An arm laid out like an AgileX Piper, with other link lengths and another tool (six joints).
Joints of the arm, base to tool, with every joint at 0 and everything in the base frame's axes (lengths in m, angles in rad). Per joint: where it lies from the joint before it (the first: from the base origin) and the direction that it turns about. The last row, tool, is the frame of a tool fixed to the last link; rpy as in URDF.
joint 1: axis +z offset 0 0 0.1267
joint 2: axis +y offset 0 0 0
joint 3: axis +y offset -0.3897 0 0.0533
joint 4: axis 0.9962 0 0.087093 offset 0.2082 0 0.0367
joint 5: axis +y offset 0 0 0
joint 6: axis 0.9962 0 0.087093 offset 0.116 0 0.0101
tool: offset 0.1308 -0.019 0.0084 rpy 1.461 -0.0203 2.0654
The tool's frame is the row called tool.
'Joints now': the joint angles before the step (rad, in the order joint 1, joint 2, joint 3, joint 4, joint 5, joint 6). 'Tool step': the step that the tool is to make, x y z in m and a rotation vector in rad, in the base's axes. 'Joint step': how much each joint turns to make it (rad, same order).
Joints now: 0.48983, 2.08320, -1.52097, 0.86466, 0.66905, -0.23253
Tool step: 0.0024, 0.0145, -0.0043, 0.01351, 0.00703, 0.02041
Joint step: 0.01423, 0.03318, -0.04398, 0.01071, 0.01627, 0.00009
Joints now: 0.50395, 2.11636, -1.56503, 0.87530, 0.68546, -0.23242
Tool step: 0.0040, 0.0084, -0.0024, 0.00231, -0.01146, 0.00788
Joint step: 0.01138, 0.01909, -0.02624, -0.00162, -0.00617, -0.00004
